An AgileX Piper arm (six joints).
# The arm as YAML. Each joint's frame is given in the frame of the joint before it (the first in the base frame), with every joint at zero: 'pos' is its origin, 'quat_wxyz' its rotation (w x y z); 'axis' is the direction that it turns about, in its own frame. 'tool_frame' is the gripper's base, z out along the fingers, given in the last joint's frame.
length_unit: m
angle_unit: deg
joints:
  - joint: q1
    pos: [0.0, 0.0, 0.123]
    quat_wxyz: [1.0, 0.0, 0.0, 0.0]
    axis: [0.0, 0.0, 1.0]
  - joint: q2
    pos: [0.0, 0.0, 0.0]
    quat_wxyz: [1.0, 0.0, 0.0, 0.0]
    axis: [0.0, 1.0, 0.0]
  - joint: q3
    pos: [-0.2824, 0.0, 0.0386]
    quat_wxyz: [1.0, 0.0, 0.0, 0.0]
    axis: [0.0, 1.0, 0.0]
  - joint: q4
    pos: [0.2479, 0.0, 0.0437]
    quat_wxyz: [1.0, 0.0, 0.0, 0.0]
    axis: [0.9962, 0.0, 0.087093]
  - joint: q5
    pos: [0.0, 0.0, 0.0]
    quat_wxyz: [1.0, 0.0, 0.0, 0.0]
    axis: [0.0, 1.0, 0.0]
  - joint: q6
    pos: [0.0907, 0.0, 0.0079]
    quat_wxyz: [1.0, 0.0, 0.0, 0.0]
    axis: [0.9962, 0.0, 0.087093]
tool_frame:
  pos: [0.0, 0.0, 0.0]
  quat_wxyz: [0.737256, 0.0, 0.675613, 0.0]
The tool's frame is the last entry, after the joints.
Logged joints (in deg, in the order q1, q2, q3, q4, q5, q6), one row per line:
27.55 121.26 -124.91 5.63 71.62 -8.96
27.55 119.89 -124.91 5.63 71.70 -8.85
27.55 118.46 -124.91 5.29 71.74 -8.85
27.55 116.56 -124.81 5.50 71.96 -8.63
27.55 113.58 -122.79 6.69 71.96 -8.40
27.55 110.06 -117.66 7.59 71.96 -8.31
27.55 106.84 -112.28 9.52 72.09 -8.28
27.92 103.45 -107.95 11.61 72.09 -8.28
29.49 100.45 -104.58 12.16 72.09 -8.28
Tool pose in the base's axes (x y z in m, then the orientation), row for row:
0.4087 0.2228 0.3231 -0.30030 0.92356 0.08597 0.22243
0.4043 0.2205 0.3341 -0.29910 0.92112 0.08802 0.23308
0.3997 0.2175 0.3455 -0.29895 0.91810 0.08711 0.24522
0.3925 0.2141 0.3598 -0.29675 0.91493 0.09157 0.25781
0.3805 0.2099 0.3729 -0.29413 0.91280 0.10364 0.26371
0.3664 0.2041 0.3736 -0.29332 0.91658 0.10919 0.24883
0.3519 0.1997 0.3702 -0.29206 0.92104 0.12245 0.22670
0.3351 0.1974 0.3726 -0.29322 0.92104 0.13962 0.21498
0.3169 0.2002 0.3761 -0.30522 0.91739 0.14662 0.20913
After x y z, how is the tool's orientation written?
As a quaternion, x y z w.
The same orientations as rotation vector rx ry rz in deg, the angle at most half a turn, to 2 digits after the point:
-47.53 146.16 13.61
-47.07 144.96 13.85
-46.75 143.58 13.62
-46.11 142.15 14.23
-45.56 141.40 16.05
-45.79 143.07 17.04
-46.12 145.44 19.34
-46.59 146.34 22.18
-48.65 146.22 23.37

